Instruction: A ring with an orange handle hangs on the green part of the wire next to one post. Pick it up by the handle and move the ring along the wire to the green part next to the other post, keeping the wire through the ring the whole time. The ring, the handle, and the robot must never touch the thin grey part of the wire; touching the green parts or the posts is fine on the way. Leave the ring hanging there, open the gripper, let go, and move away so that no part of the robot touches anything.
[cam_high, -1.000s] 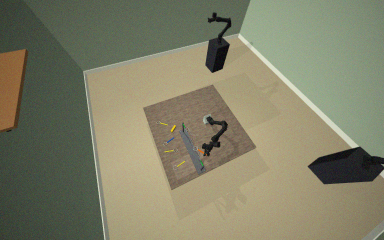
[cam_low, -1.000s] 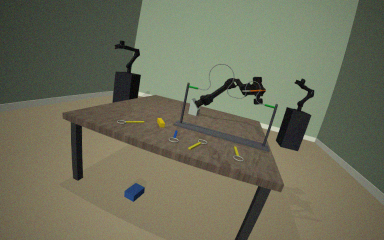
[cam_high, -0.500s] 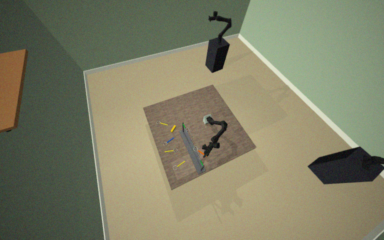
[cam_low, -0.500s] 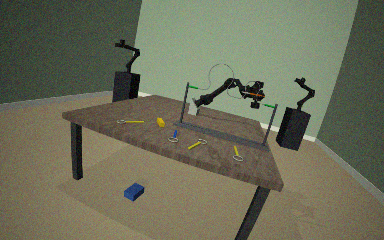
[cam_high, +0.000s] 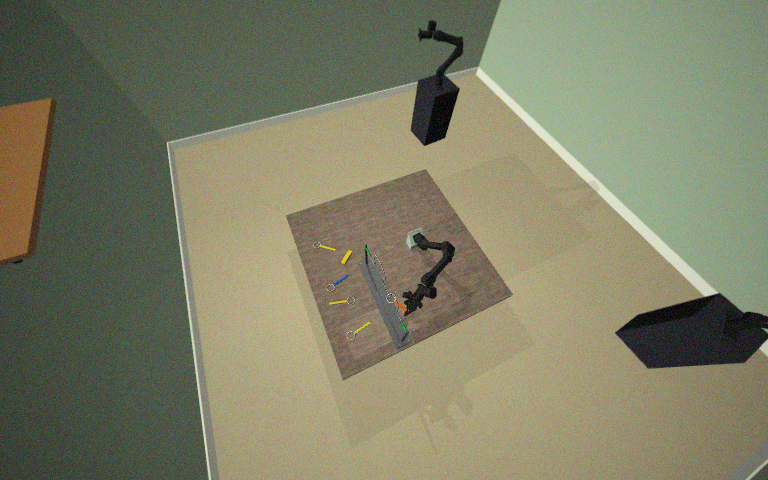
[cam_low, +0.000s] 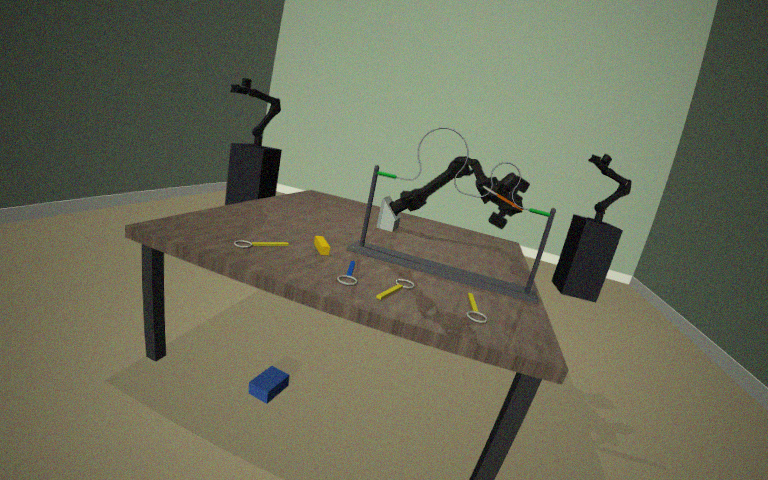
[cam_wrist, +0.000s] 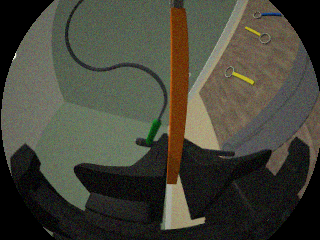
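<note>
My gripper tip is now 80 mm to the left of the orange-handled ring, 30 mm below it and 10 mm short of it. From my gripper tip the other things lie so: blue block: 740 mm below, 680 mm to the right, 260 mm ahead; yellow block: 610 mm to the right, 250 mm below, 100 mm ahead; blue-handled ring: 470 mm to the right, 260 mm below, 260 mm ahead.
</note>
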